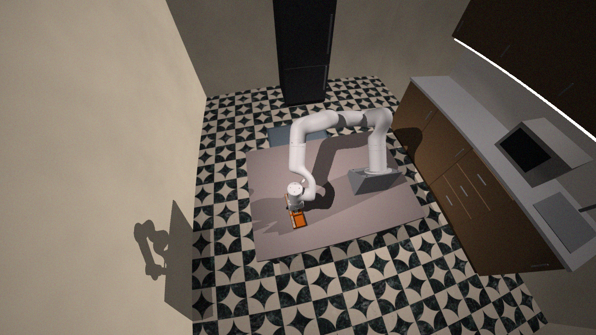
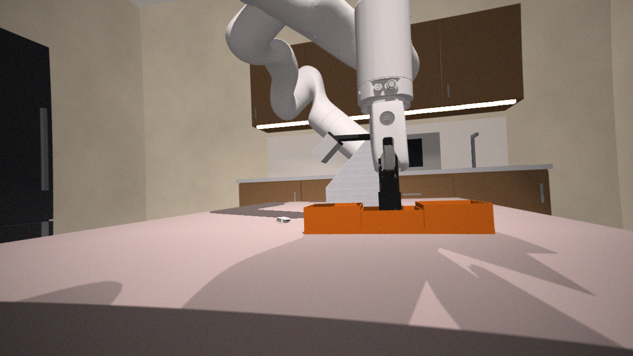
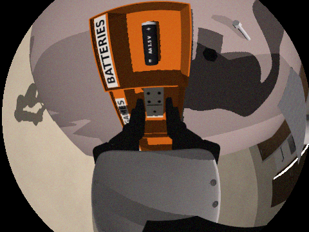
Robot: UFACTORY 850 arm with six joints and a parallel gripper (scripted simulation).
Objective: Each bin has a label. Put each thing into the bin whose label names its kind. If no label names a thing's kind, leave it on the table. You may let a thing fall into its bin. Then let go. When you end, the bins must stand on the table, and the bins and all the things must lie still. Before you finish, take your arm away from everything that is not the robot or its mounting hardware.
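The joined orange bins is 2 cm below my hand and 1 cm ahead of it. From my hand the other things lie so: black battery: 8 cm to the right, 2 cm below; black nut: 8 cm to the right, 7 cm behind, 3 cm below; white domino: 3 cm below.
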